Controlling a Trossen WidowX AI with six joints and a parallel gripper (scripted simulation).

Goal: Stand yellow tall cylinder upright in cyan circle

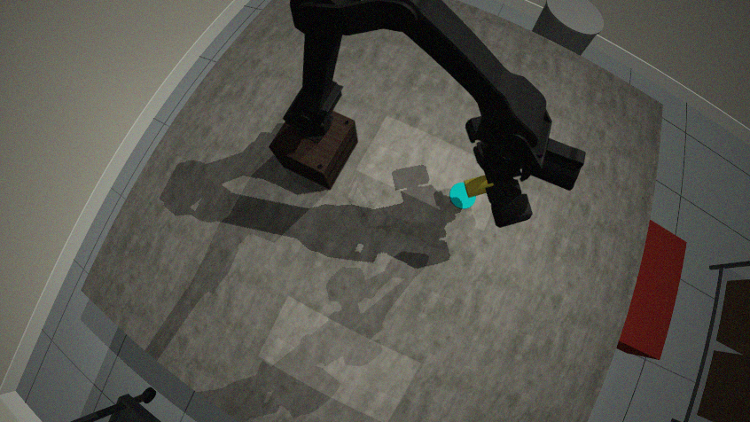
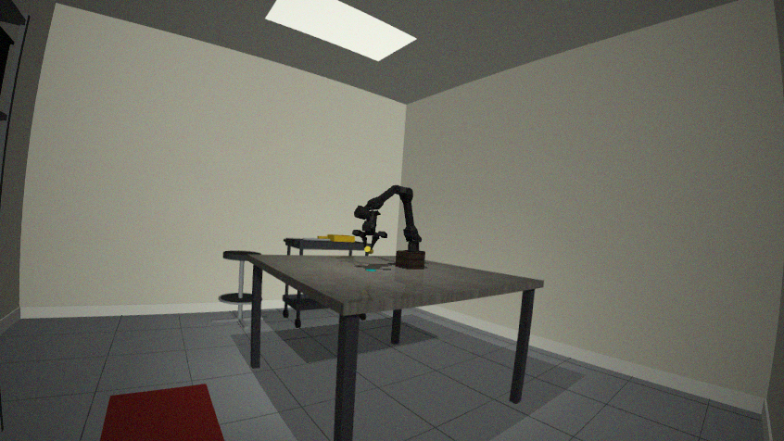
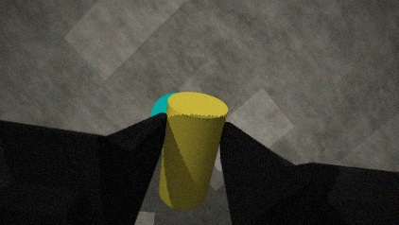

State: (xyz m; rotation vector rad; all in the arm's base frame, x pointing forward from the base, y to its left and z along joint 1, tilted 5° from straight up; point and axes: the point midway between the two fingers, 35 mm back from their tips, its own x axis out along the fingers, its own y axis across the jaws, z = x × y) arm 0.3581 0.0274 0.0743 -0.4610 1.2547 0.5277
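Now: the cyan circle 3 cm behind my gripper tip and 12 cm below it. Also, from my gripper tip: yellow cylinder: 2 cm behind, 1 cm to the right.
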